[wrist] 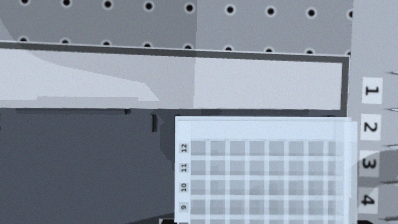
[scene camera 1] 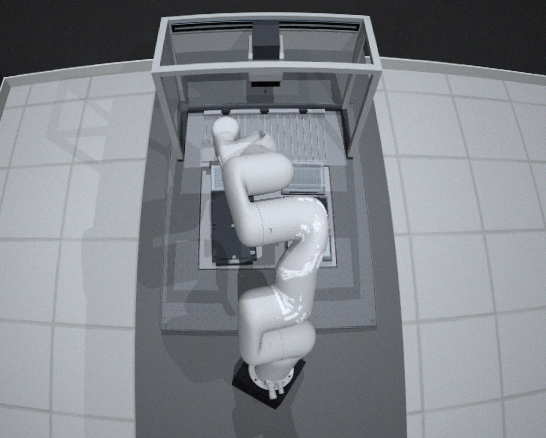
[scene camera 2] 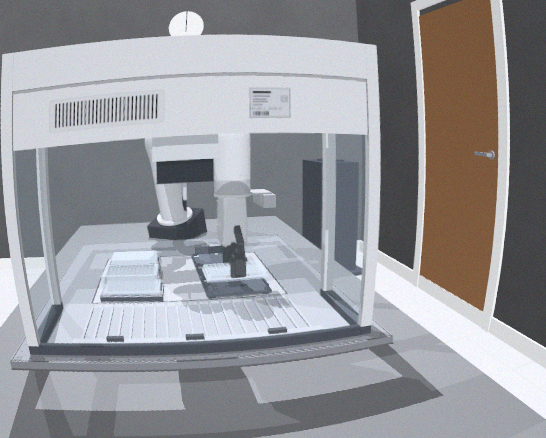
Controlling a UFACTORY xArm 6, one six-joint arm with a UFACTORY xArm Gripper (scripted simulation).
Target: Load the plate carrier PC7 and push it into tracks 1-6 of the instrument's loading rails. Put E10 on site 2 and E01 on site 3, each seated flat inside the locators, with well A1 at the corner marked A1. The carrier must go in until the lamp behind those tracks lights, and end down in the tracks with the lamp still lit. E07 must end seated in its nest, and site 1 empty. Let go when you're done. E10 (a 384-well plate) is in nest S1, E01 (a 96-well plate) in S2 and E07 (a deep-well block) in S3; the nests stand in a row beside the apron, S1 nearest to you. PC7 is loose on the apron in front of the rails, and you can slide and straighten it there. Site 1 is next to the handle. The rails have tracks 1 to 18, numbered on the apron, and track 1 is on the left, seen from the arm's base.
Scene:
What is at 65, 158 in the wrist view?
A dark plate carrier PC7.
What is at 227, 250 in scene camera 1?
A dark plate carrier PC7.

